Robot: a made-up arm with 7 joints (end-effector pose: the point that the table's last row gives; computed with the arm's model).
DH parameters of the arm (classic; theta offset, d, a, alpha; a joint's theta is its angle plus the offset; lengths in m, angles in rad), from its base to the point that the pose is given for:
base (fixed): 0 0 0 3.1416
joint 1: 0 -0.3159 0 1.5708
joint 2: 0 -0.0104 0 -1.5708
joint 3: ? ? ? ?
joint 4: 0 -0.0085 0 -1.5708
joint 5: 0 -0.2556 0 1.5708
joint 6: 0 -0.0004 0 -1.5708
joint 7: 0 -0.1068 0 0
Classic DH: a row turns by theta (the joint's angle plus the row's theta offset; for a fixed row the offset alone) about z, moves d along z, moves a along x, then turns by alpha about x.
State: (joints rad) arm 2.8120 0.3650 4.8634 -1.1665 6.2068 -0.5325 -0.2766
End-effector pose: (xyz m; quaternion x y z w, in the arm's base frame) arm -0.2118 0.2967 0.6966 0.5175 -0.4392 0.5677 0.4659
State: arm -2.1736 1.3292 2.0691 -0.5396 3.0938 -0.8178 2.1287
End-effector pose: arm -0.4187 0.4648 0.4224 0.7230 0.3755 -0.0878 0.5733
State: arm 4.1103 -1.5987 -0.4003 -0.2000 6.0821 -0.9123 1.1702
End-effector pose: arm 0.4146 -0.4434 0.1758 -0.0406 -0.3425 0.0046 0.9386
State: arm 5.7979 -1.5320 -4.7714 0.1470 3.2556 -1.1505 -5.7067
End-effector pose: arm -0.4493 -0.4076 0.3278 -0.1498 -0.6776 -0.6554 0.2981
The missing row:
joint 3: 0 -0.3058 0 1.5708
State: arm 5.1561 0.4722 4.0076 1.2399 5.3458 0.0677 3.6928
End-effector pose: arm -0.2315 0.1035 0.7895 0.7910 0.3902 0.4477 0.1472
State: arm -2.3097 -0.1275 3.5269 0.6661 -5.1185 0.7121 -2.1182
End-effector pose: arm 0.0652 -0.2842 0.8414 -0.7959 0.2395 -0.0186 0.5557
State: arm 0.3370 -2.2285 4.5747 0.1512 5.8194 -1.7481 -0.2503
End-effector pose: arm -0.4698 0.1018 0.0273 -0.0955 0.8514 0.3572 0.3720
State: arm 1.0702 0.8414 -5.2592 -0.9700 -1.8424 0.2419 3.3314
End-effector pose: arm 0.3579 -0.1242 0.7574 -0.0472 -0.8671 0.1502 0.4727
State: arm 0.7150 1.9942 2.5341 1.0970 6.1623 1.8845 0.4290
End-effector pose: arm 0.1803 -0.3585 0.3664 0.6366 0.5700 0.1701 0.4908
